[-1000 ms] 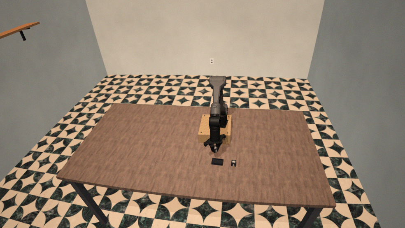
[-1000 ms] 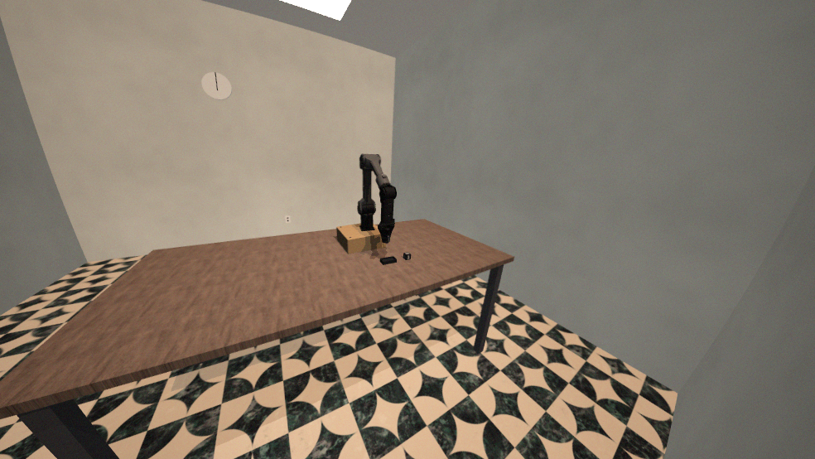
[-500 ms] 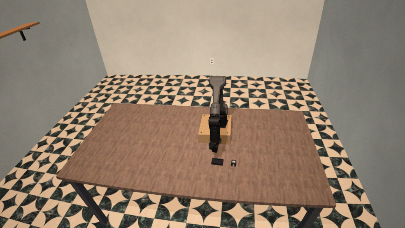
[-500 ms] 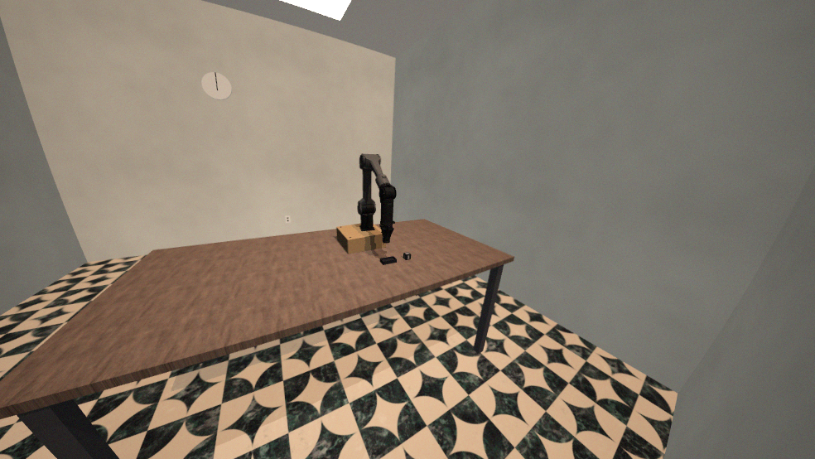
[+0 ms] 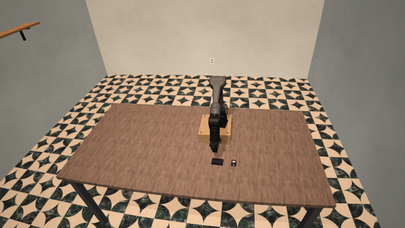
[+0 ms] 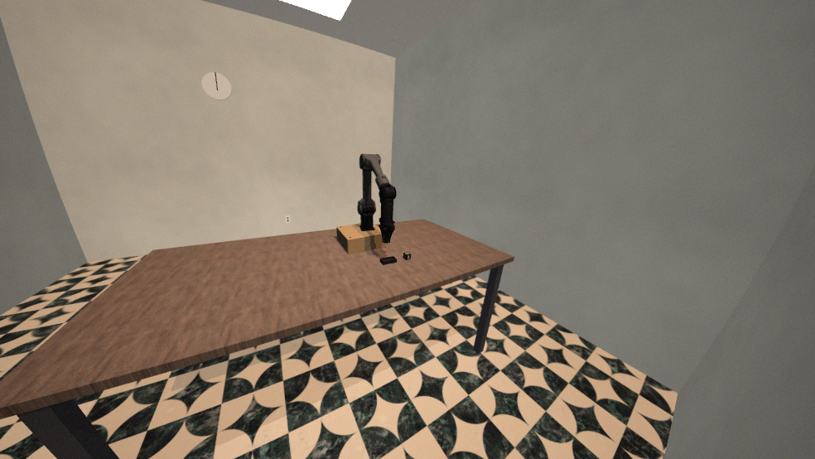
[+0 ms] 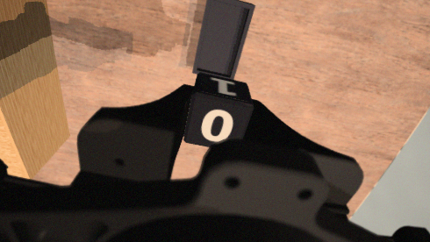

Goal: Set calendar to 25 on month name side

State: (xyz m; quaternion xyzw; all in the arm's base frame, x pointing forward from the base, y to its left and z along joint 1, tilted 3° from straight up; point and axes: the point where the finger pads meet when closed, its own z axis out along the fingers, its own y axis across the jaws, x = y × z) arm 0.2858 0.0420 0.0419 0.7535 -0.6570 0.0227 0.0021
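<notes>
The tray lies 12 cm below my hand and 1 cm to the left of it. Round my hand: dark cube (right at my hand).
</notes>
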